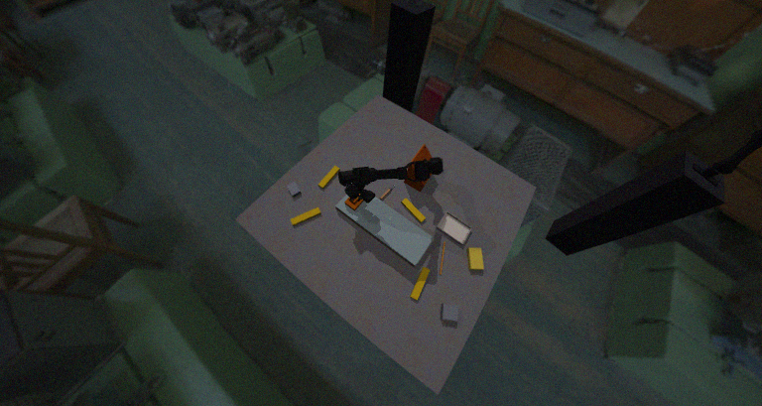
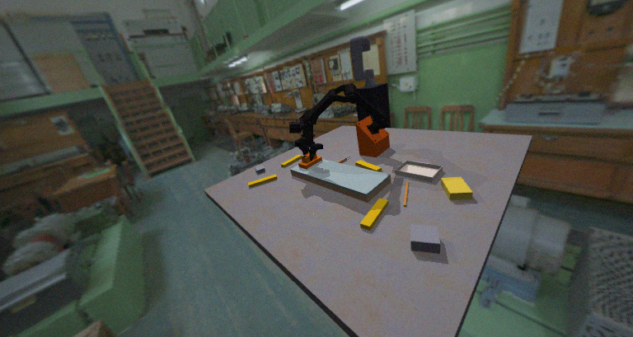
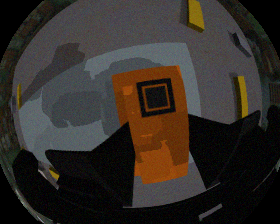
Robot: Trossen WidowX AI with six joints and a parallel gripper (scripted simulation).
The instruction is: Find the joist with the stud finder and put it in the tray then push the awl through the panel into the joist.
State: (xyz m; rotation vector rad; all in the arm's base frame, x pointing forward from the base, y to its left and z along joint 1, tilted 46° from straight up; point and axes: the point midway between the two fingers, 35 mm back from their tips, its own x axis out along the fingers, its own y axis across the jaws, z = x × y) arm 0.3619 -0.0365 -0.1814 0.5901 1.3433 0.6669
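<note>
The tray is 490 mm to the left of my gripper tip, 270 mm behind it and 50 mm below it. The rest, counted from my gripper tip: stud finder (20 mm above, 10 mm ahead); then thin orange stick (540 mm to the left, 90 mm behind, 60 mm below); then awl (190 mm behind, 80 mm to the left, 60 mm below).
</note>
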